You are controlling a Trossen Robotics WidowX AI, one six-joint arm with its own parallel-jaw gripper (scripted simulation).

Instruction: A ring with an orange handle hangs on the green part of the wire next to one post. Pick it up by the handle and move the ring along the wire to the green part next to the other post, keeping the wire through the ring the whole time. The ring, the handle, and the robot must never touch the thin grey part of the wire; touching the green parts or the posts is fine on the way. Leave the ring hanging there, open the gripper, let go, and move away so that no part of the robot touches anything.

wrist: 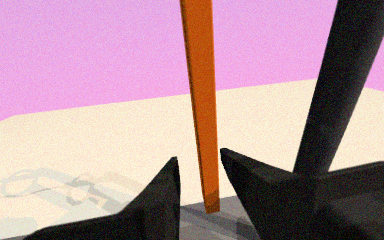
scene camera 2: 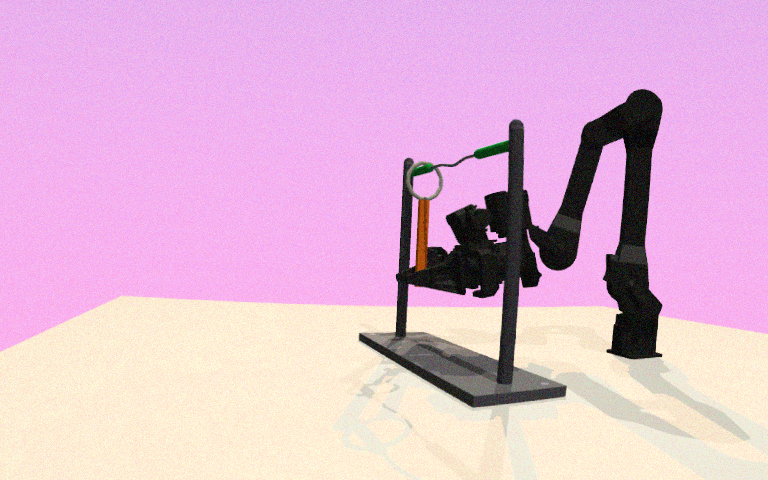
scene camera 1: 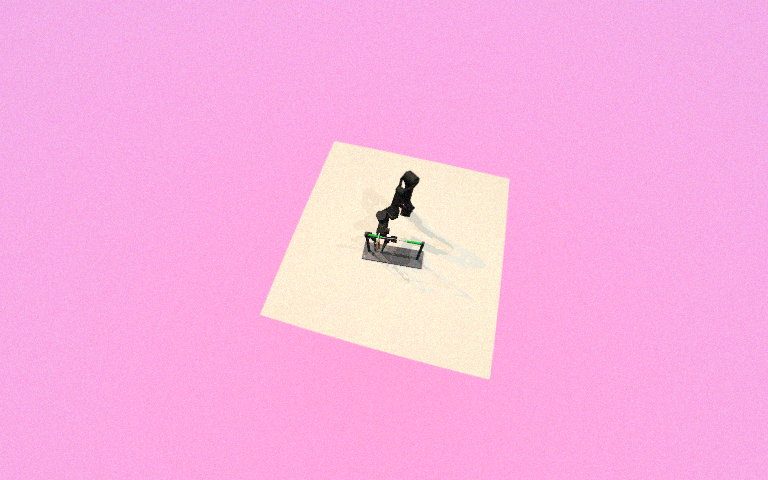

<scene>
same spot on clamp rig: [scene camera 2: 474, 378] = [scene camera 1: 412, 261]
</scene>
